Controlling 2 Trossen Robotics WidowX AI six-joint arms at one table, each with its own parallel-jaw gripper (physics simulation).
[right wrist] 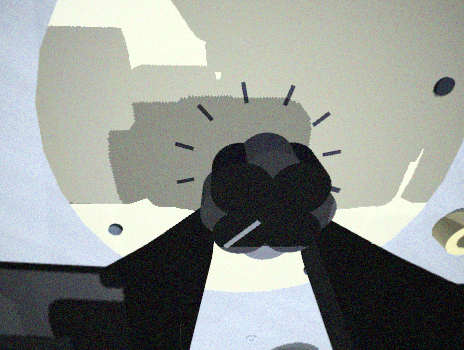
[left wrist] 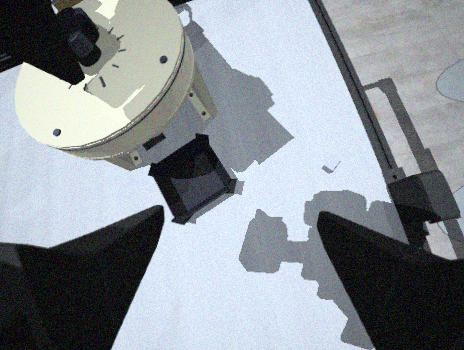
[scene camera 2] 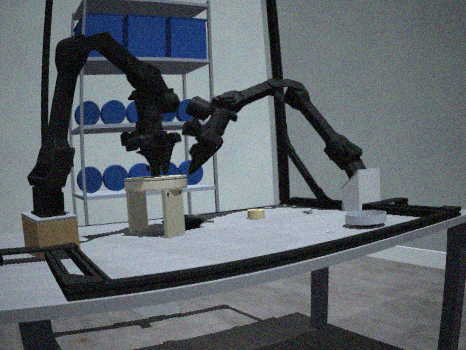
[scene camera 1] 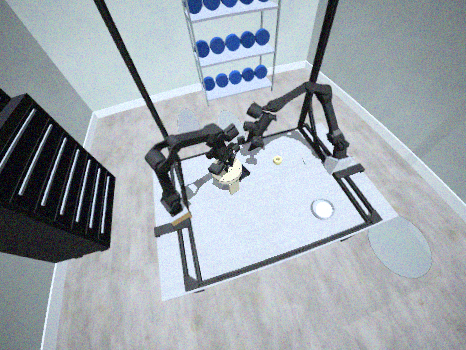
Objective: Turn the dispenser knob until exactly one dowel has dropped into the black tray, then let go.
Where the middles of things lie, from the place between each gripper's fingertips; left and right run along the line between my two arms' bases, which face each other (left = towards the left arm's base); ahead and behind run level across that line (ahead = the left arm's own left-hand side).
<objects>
Now: right hand 20 mm past the cream dispenser [scene camera 2: 161, 182], 10 mm to the left of it and 10 mm above it.
I see my left gripper 100 mm short of the cream dispenser and 150 mm to the left of it.
</objects>
